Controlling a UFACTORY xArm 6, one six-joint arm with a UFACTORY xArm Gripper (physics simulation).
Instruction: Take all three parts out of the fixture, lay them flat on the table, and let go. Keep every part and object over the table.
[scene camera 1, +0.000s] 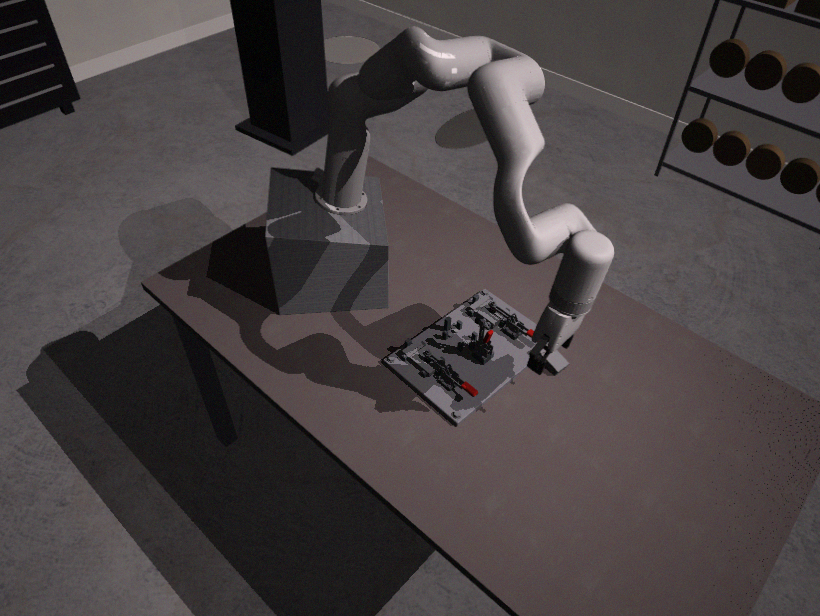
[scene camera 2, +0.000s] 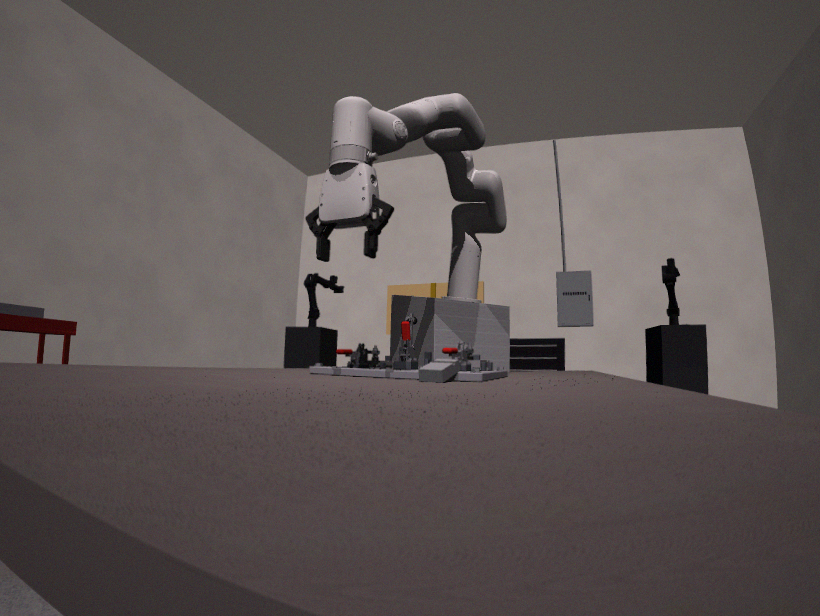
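Pixels of known places: gripper, fingertip midpoint: (scene camera 1: 547, 356) (scene camera 2: 345, 258); arm's base at its link origin: (scene camera 1: 340, 199) (scene camera 2: 461, 301).
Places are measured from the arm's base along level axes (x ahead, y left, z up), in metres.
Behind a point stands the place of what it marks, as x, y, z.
The fixture is a light grey plate (scene camera 1: 513, 348) @(0.505, 0.010, -0.205) (scene camera 2: 357, 372) @(0.534, -0.129, -0.212) on the table, with dark clamps and pins. Its clamps have red handles: one (scene camera 1: 489, 336) @(0.472, -0.063, -0.120) (scene camera 2: 405, 330) @(0.471, -0.056, -0.129) stands upright in the middle, and two lie low, one (scene camera 1: 469, 388) @(0.496, -0.176, -0.169) near the front side and one (scene camera 1: 530, 332) @(0.525, 0.042, -0.164) near the gripper side. A grey block (scene camera 1: 557, 362) @(0.609, 0.027, -0.196) (scene camera 2: 437, 371) @(0.630, 0.038, -0.203) lies beside the fixture's outer edge; whether it touches the plate is unclear. Parts inside the fixture cannot be told from the clamps. My gripper (scene camera 1: 553, 352) @(0.625, -0.122, -0.021) (scene camera 2: 346, 255) @(0.625, -0.122, -0.021) is open and empty, pointing down, well above table height in scene camera 2.
The brown table (scene camera 1: 596, 477) @(0.803, -0.174, -0.221) (scene camera 2: 410, 477) @(1.112, 0.115, -0.220) extends around the fixture. The arm's grey base block (scene camera 1: 328, 275) @(0.080, -0.147, -0.097) (scene camera 2: 470, 331) @(0.102, 0.038, -0.102) stands behind the fixture. The near long table edge runs diagonally in scene camera 1. A shelf rack with round items stands beyond the table.
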